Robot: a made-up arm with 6 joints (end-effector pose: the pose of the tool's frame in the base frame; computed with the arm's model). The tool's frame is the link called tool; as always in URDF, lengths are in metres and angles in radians.
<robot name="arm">
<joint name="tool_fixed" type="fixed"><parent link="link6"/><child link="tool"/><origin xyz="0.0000 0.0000 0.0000" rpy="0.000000 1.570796 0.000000"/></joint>
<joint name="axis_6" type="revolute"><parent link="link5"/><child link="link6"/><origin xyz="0.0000 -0.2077 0.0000" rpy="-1.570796 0.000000 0.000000"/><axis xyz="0 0 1"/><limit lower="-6.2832" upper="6.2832" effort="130" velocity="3.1"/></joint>
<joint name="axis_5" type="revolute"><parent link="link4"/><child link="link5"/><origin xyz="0.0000 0.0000 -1.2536" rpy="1.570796 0.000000 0.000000"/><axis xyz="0 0 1"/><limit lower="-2.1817" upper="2.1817" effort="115" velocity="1.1"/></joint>
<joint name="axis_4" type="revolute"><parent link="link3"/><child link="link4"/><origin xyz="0.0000 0.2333 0.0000" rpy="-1.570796 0.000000 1.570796"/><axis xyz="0 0 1"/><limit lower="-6.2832" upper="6.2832" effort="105" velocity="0.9"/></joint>
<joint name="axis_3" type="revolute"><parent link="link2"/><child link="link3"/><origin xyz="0.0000 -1.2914 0.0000" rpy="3.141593 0.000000 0.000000"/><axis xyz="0 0 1"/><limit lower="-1.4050" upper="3.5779" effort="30" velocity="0.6"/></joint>
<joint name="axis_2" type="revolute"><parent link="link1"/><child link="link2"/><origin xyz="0.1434 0.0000 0.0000" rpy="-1.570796 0.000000 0.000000"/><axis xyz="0 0 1"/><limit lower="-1.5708" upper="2.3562" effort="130" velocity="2.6"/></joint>
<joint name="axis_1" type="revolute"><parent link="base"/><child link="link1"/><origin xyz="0.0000 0.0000 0.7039"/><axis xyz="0 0 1"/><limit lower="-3.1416" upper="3.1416" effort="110" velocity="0.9"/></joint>
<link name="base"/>
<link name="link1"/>
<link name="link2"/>
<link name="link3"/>
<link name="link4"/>
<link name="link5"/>
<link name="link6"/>
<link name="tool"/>
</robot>
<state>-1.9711 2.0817 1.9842 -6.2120 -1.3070 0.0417</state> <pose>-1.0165 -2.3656 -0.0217 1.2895 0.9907 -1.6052</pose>
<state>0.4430 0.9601 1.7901 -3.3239 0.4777 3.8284</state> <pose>1.8619 0.9025 2.5997 -0.4419 -0.4842 0.4137</pose>
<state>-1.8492 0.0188 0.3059 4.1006 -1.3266 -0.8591</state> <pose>-0.2039 -1.3138 2.6990 2.0132 -0.7220 0.5101</pose>
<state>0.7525 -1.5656 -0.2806 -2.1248 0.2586 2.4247</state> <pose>-0.6516 -0.6720 2.1639 0.2873 -1.0709 0.3196</pose>
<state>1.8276 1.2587 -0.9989 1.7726 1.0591 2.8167</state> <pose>-0.3406 0.5985 -0.0725 -0.6670 2.2177 -1.0991</pose>
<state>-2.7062 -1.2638 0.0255 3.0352 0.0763 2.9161</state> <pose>0.8084 0.3742 2.5578 -1.4006 -0.6777 -2.0762</pose>
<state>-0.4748 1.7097 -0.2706 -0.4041 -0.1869 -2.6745</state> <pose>0.9172 -0.4544 -0.8908 -1.3071 0.1804 2.3489</pose>
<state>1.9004 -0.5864 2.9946 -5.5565 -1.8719 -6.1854</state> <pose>0.6470 -1.4843 1.1955 1.7784 -0.3986 0.9831</pose>
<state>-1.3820 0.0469 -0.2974 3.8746 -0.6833 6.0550</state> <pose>0.3953 -1.6015 1.8277 2.3333 -1.2464 -0.0702</pose>
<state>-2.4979 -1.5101 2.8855 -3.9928 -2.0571 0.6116</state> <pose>0.8524 0.8122 -0.4271 -0.3183 -2.6569 -1.2386</pose>
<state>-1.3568 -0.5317 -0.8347 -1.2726 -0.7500 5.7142</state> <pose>0.3207 -0.8384 1.5806 2.1532 -0.3557 -0.7754</pose>
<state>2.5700 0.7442 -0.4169 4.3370 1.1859 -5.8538</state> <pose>-1.3311 1.0691 0.4973 -0.1972 0.4748 0.7943</pose>
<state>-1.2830 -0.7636 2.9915 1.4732 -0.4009 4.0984</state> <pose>-0.5886 1.7042 0.6206 1.3872 2.2714 -1.5471</pose>
